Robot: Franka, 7 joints.
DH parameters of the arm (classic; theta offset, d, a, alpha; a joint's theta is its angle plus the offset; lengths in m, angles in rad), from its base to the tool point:
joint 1: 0 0.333 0 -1.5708
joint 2: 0 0 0 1.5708
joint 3: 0 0.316 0.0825 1.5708
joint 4: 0 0 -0.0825 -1.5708
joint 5: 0 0.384 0 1.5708
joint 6: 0 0 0.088 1.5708
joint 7: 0 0.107 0 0
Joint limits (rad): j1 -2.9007..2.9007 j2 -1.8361..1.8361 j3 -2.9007..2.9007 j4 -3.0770..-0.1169 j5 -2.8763..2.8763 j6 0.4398..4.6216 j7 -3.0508..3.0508
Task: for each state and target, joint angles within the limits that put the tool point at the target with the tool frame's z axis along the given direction. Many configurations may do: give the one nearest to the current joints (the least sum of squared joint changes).
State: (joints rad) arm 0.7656 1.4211 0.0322 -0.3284 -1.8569 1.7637 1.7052
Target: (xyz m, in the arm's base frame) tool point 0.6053 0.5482 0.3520 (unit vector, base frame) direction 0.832 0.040 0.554
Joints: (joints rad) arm 0.9377 0.9673 -0.2533 -1.0777 -2.3464 1.9399 1.7052
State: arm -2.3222 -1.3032 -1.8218 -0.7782 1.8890 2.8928 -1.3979
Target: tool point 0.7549 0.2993 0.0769 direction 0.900 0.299 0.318
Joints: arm -2.8994 -1.8361 -1.8563 -0.2152 2.0100 2.4841 -1.3979
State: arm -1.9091 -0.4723 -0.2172 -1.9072 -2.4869 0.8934 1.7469
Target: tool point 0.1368 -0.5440 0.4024 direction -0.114 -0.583 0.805
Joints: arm -1.4331 0.1891 0.1817 -2.3289 -2.8575 1.2075 1.7469
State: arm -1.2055 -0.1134 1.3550 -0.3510 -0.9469 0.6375 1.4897
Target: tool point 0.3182 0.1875 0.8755 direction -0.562 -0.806 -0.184
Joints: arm -1.3995 -0.5686 1.4245 -1.0627 -1.2942 0.6539 1.4897
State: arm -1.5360 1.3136 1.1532 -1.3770 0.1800 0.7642 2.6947
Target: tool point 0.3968 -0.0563 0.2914 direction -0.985 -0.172 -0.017
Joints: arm -1.3005 1.3638 1.4534 -1.9661 -0.2357 0.5065 2.6947
